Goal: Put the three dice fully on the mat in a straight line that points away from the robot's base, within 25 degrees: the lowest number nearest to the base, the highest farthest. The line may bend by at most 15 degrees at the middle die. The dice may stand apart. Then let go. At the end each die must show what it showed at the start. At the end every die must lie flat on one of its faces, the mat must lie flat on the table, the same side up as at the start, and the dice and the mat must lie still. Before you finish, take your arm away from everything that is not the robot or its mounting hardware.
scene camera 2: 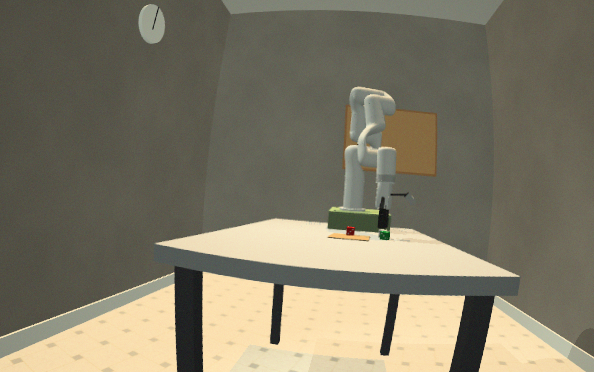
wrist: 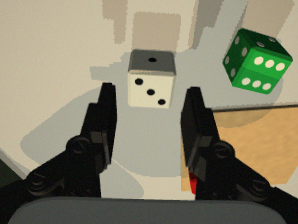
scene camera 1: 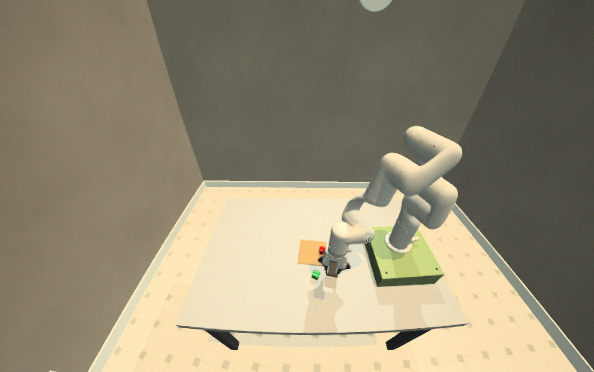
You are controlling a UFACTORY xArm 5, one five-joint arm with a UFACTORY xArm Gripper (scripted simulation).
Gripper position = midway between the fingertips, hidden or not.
Note:
I see my gripper (wrist: 150, 102), a green die (wrist: 254, 61) and a white die (wrist: 151, 74).

